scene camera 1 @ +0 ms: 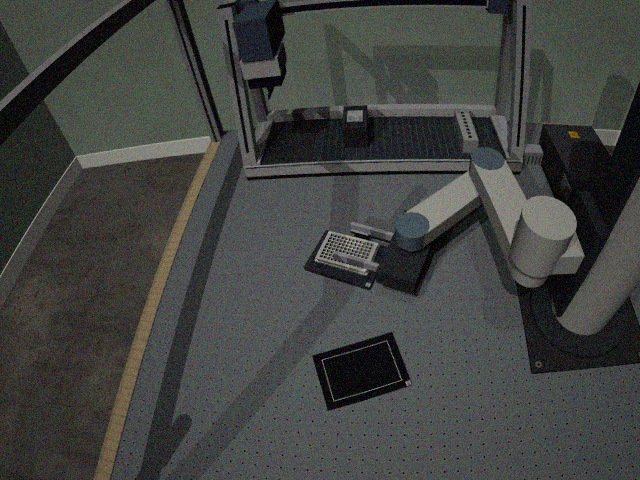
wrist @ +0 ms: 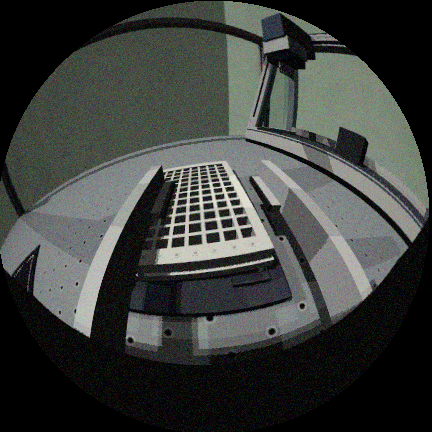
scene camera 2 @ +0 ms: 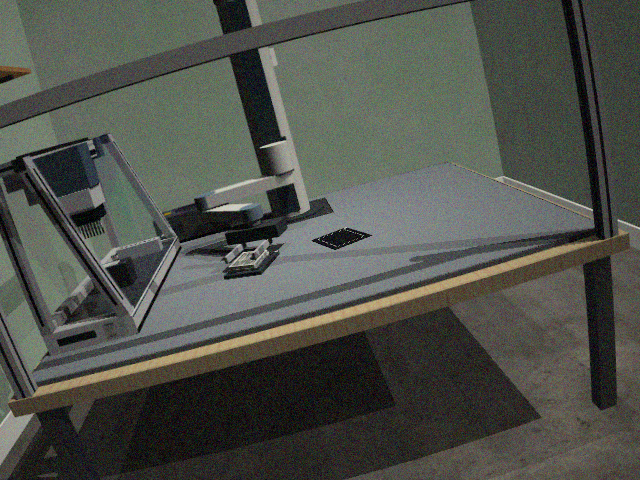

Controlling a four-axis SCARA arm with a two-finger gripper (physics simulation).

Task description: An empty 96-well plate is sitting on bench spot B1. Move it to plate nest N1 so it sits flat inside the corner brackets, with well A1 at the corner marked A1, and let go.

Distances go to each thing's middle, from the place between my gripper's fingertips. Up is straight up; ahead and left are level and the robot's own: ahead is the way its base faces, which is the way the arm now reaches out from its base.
Labels:
My hand is 2 cm to the right of the white 96-well plate (scene camera 1: 364, 249), 2 cm above it and 1 cm past it. Also, from my hand: flat black pad (scene camera 1: 362, 370) (31 cm to the left, 5 cm behind, 4 cm below); pipetting head (scene camera 1: 272, 67) (33 cm to the right, 31 cm above, 19 cm ahead).

